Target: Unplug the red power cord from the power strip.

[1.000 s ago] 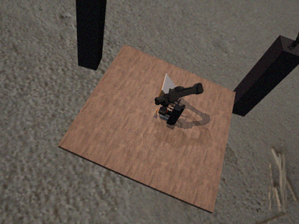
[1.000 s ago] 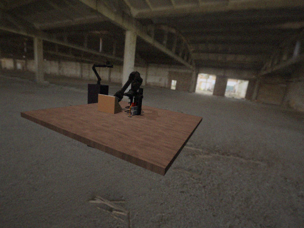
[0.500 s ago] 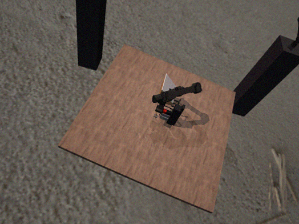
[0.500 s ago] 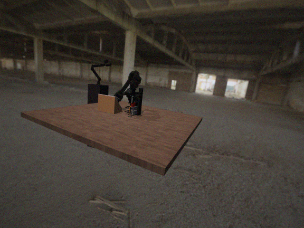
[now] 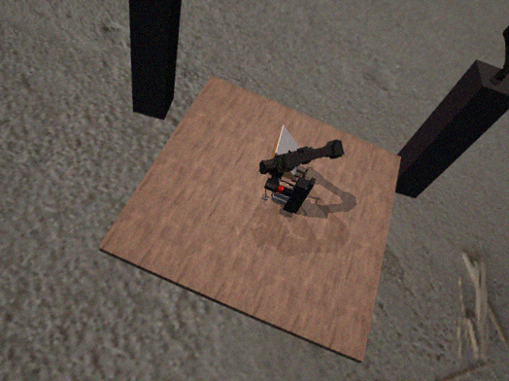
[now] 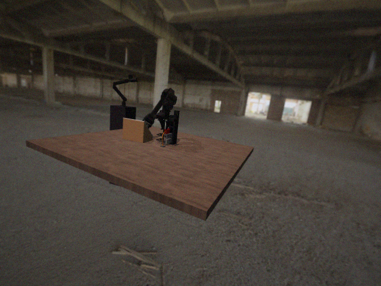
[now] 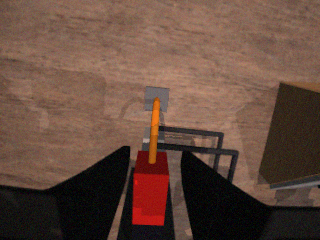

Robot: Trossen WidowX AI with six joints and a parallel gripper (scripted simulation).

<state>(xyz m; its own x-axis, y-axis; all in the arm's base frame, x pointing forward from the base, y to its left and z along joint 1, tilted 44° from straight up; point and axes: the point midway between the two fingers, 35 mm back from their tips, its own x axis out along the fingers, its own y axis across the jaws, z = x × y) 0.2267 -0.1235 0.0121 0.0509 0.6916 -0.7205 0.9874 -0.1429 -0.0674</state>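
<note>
My gripper tip is now 6 cm to the right of the red plug, 1 cm short of it and 1 cm above it.
</note>
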